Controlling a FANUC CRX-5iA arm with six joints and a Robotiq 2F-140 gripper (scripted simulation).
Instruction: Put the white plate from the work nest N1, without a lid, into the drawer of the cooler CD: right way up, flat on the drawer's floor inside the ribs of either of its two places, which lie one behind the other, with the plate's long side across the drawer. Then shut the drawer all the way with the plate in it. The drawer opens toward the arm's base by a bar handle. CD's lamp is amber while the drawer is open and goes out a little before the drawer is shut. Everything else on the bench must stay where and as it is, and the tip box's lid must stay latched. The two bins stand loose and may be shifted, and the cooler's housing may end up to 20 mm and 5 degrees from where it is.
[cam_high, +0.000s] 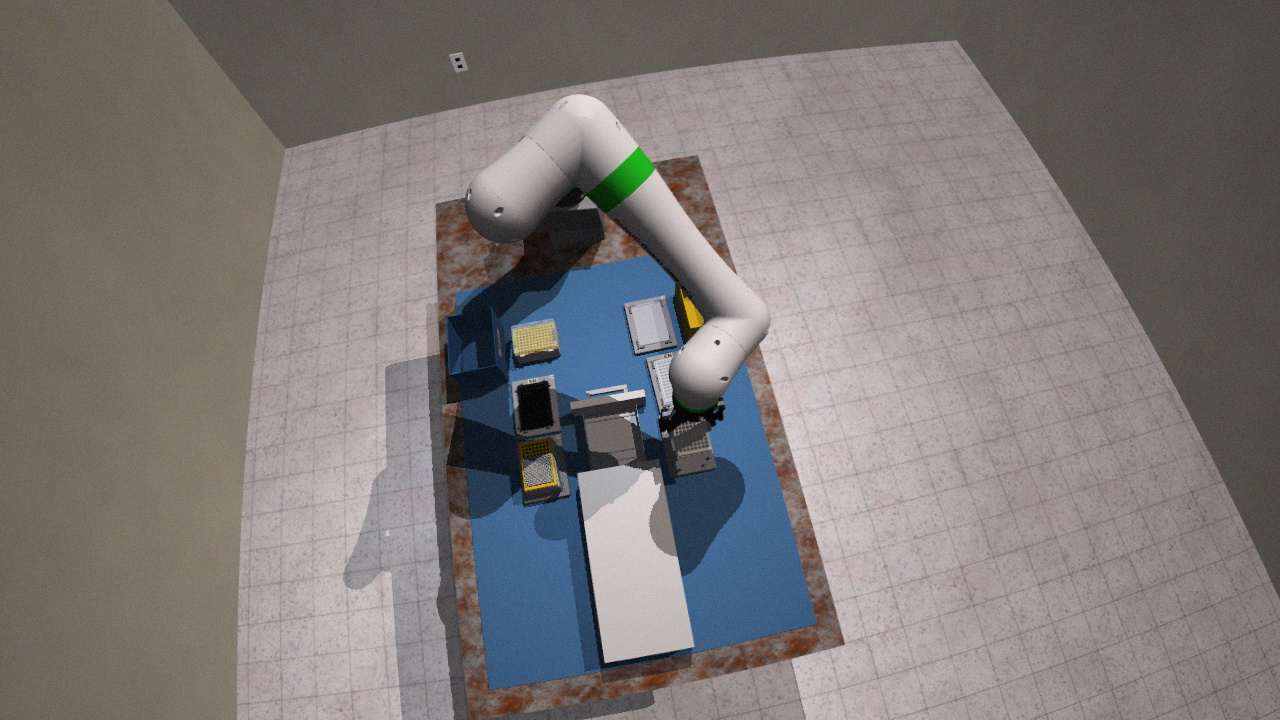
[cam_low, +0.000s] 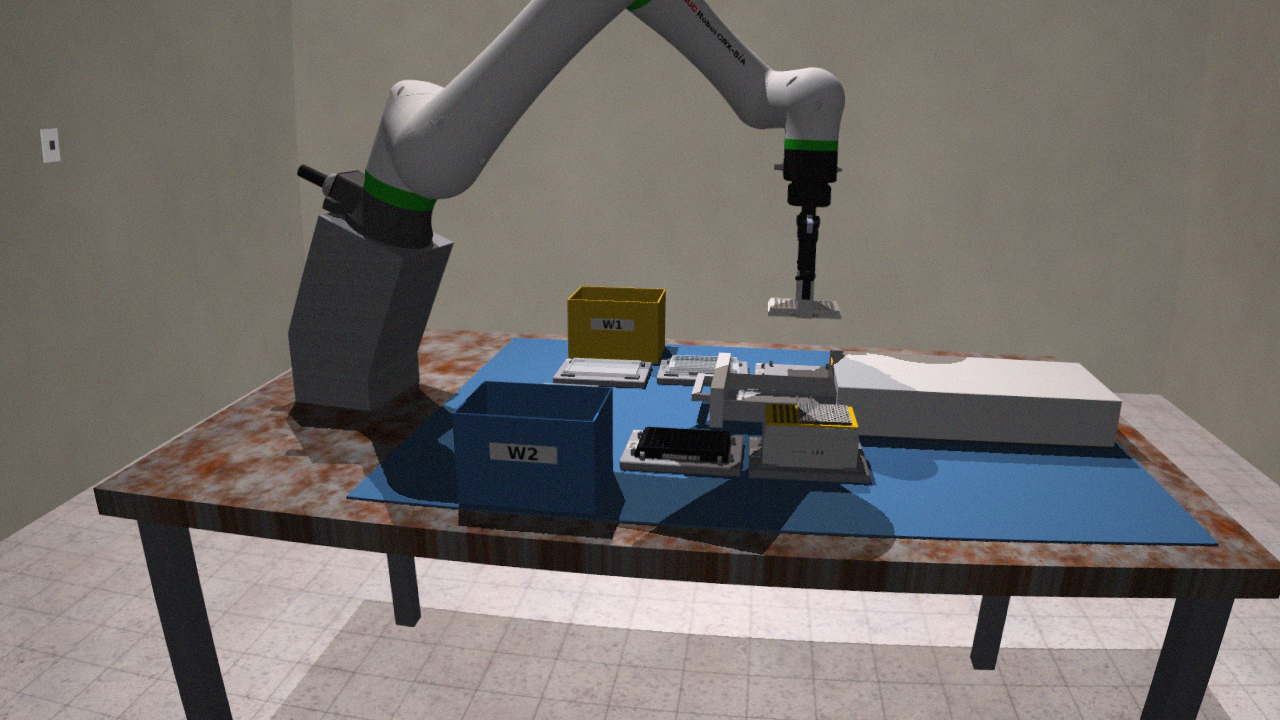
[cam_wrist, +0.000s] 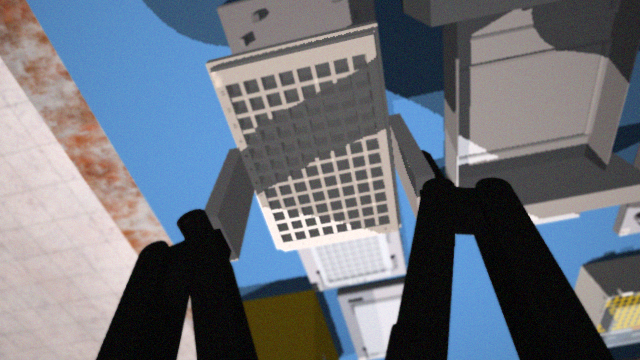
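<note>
My hand is 19 cm to the left of the grey drawer and 13 cm above it. Round my hand: cooler CD (17 cm to the right, 13 cm ahead, 12 cm below); then grey nest N1 (15 cm below); then white plate (2 cm below).
</note>
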